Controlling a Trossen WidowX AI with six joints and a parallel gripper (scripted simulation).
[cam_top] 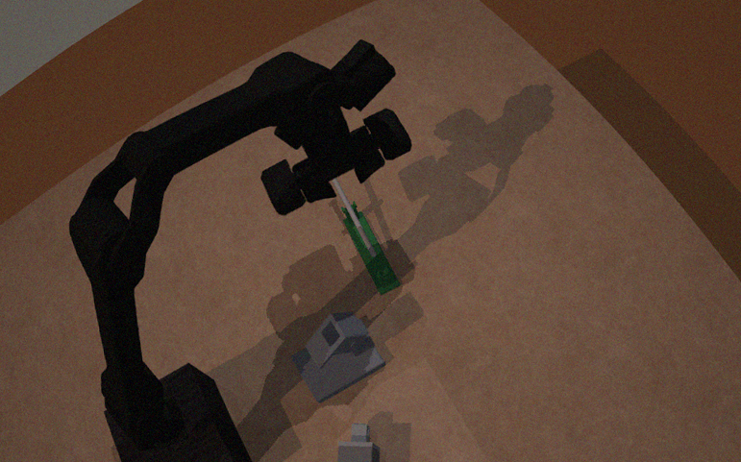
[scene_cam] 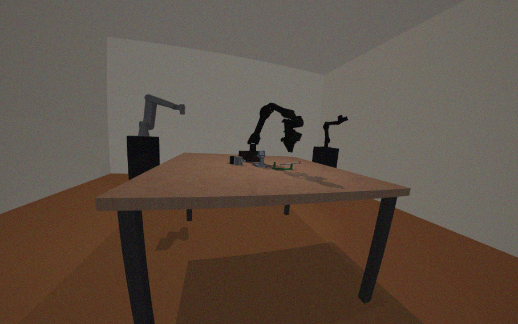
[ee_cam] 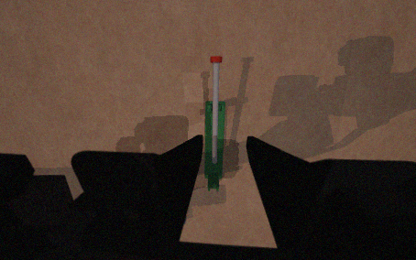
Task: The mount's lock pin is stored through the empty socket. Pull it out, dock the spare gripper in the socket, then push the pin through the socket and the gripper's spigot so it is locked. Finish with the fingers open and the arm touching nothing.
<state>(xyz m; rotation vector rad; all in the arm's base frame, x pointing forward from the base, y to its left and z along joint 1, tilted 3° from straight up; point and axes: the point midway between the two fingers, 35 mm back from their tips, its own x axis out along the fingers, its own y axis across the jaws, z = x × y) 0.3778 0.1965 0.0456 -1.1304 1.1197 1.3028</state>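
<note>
Right now my gripper tip is 1 cm past the green cradle, 4 cm to the left of it and 10 cm above it. Also, from my gripper tip: spare gripper (14 cm behind, 34 cm to the right, 9 cm below); then grey mount (10 cm behind, 18 cm to the right, 7 cm below).
</note>
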